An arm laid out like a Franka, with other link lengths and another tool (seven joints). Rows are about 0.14 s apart.
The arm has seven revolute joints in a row. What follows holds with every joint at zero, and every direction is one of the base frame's. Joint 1 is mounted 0.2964 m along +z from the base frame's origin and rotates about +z. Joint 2 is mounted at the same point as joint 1 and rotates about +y. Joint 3 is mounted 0.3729 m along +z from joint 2 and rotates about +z. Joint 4 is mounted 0.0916 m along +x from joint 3 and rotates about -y. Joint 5 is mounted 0.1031 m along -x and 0.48 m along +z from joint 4 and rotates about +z. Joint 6 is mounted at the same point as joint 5 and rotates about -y. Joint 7 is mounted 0.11 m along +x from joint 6 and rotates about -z. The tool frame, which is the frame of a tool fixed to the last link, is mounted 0.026 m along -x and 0.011 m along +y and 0.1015 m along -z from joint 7; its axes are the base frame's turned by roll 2.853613, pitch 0 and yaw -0.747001 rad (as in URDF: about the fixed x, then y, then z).
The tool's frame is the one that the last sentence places.
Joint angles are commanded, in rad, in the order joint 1, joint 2, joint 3, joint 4, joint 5, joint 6, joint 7. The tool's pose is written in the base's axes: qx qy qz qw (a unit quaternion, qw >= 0); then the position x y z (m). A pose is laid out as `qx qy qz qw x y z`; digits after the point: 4 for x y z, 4 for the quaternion.
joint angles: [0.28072, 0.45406, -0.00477, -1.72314, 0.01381, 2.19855, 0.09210]
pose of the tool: 0.9509 -0.2795 -0.0338 0.1282 0.7528 0.2279 0.3030
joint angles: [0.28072, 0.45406, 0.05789, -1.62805, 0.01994, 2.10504, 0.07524]
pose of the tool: 0.9621 -0.2444 -0.0373 0.1150 0.7542 0.2739 0.3479
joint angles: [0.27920, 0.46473, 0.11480, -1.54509, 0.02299, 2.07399, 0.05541]
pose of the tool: 0.9724 -0.2132 -0.0233 0.0921 0.7559 0.3133 0.3851
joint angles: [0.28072, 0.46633, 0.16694, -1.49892, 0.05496, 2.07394, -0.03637]
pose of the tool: 0.9863 -0.1536 -0.0080 0.0593 0.7491 0.3480 0.4130
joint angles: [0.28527, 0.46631, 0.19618, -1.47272, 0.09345, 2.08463, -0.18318]
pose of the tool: 0.9965 -0.0768 0.0128 0.0313 0.7439 0.3680 0.4308
